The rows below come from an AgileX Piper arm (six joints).
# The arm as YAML. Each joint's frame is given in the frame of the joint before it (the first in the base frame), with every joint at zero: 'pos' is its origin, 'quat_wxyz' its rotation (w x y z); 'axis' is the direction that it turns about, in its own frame. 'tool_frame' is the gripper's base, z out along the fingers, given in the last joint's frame.
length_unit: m
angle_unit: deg
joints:
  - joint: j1
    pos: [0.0, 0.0, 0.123]
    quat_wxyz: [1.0, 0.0, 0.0, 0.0]
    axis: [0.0, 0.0, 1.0]
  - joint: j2
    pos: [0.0, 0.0, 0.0]
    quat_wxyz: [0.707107, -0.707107, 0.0, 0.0]
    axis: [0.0, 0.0, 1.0]
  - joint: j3
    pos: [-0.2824, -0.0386, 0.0]
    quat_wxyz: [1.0, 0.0, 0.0, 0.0]
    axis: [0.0, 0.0, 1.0]
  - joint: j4
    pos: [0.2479, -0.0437, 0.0]
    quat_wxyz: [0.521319, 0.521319, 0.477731, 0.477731]
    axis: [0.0, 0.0, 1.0]
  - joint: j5
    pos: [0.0, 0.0, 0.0]
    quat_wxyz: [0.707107, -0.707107, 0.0, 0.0]
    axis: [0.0, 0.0, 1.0]
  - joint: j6
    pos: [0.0, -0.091, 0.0]
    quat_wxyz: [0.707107, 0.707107, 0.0, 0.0]
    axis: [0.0, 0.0, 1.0]
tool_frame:
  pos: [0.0, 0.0, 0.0]
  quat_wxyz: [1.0, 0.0, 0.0, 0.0]
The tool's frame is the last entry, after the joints.
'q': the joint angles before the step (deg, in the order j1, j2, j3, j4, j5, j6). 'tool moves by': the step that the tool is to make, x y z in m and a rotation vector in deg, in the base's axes. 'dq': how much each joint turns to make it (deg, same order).
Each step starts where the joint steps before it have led.
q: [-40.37, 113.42, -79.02, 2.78, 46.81, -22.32]
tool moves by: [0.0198, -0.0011, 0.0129, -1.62, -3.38, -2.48]
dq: [1.72, 1.05, -4.51, -0.36, -0.33, 4.52]
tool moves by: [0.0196, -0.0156, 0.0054, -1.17, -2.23, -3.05]
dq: [0.13, 3.89, -7.50, -0.82, 1.04, 3.75]
